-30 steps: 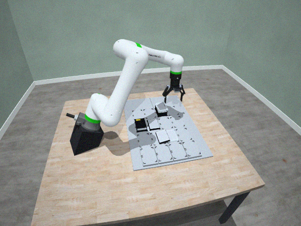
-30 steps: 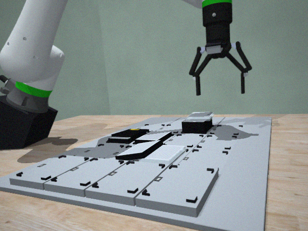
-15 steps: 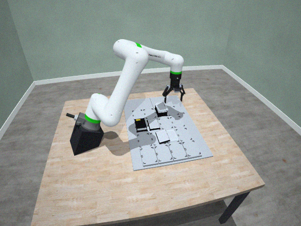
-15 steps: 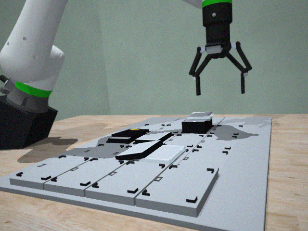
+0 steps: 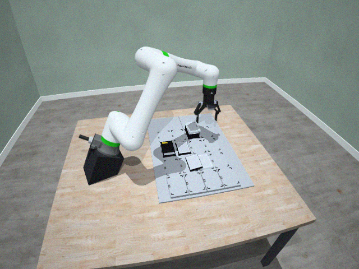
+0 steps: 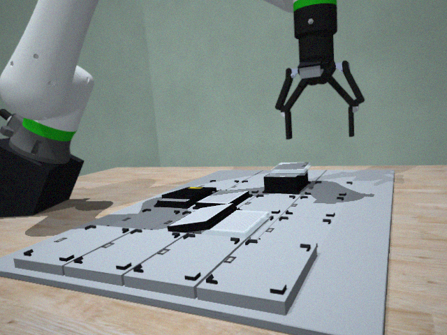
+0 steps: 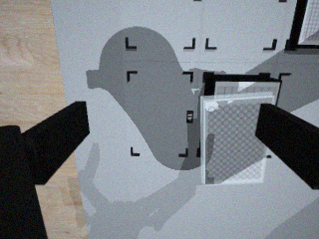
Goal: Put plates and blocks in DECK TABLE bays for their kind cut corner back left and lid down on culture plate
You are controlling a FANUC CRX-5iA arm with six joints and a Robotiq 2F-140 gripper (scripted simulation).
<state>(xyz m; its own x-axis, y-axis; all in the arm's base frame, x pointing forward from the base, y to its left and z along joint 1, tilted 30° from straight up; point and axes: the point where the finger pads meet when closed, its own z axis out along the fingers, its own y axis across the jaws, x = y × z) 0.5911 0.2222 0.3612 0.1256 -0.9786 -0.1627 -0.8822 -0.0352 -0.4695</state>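
The black culture plate lid lies 29 cm behind my hand, 14 cm to the right of it and 13 cm below it. Round my hand: flat white plate: 5 cm behind, 29 cm to the right, 14 cm below; black deep-well block: 10 cm behind, 3 cm to the left, 12 cm below.
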